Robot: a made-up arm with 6 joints. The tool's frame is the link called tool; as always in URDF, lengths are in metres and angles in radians.
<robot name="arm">
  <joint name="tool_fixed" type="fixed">
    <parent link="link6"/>
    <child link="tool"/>
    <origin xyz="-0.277 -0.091 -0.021"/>
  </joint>
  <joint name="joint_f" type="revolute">
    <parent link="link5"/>
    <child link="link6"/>
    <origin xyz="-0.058 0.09 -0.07"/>
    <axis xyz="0 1 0"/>
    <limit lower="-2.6" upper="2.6"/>
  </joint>
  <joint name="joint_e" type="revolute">
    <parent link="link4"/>
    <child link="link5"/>
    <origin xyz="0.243 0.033 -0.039"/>
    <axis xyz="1 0 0"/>
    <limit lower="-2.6" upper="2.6"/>
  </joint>
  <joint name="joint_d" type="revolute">
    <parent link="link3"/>
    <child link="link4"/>
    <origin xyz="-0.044 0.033 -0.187"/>
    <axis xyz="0 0 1"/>
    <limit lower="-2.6" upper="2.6"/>
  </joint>
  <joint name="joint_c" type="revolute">
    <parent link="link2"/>
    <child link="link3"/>
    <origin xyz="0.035 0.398 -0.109"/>
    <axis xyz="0 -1 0"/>
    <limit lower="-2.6" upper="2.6"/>
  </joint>
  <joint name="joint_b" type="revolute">
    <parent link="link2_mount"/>
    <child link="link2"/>
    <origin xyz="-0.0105 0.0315 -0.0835"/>
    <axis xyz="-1 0 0"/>
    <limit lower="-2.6" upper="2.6"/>
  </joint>
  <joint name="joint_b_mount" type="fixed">
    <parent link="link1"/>
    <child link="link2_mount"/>
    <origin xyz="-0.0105 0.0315 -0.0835"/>
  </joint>
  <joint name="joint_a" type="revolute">
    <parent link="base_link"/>
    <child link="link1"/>
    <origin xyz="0 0 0.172"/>
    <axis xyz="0 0 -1"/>
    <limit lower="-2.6" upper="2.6"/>
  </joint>
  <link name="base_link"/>
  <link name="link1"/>
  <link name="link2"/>
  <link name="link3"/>
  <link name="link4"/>
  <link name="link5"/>
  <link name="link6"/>
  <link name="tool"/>
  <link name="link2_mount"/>
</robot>
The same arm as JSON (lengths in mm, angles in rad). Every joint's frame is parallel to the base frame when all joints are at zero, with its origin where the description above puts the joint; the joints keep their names.
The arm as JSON. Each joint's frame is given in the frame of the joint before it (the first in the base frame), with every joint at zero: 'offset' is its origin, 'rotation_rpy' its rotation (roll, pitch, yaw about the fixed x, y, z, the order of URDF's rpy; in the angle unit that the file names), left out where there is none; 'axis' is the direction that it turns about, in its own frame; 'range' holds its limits. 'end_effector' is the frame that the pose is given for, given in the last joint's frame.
{
  "length_unit": "mm",
  "angle_unit": "rad",
  "chain": [
    {
      "id": "joint_a",
      "offset": [
        0.0,
        0.0,
        172.0
      ],
      "axis": "-z",
      "range": [
        -2.6,
        2.6
      ]
    },
    {
      "id": "joint_b",
      "offset": [
        -21.0,
        63.0,
        -167.0
      ],
      "axis": "-x",
      "range": [
        -2.6,
        2.6
      ]
    },
    {
      "id": "joint_c",
      "offset": [
        35.0,
        398.0,
        -109.0
      ],
      "axis": "-y",
      "range": [
        -2.6,
        2.6
      ]
    },
    {
      "id": "joint_d",
      "offset": [
        -44.0,
        33.0,
        -187.0
      ],
      "axis": "+z",
      "range": [
        -2.6,
        2.6
      ]
    },
    {
      "id": "joint_e",
      "offset": [
        243.0,
        33.0,
        -39.0
      ],
      "axis": "+x",
      "range": [
        -2.6,
        2.6
      ]
    },
    {
      "id": "joint_f",
      "offset": [
        -58.0,
        90.0,
        -70.0
      ],
      "axis": "+y",
      "range": [
        -2.6,
        2.6
      ]
    }
  ],
  "end_effector": {
    "offset": [
      -277.0,
      -91.0,
      -21.0
    ]
  }
}

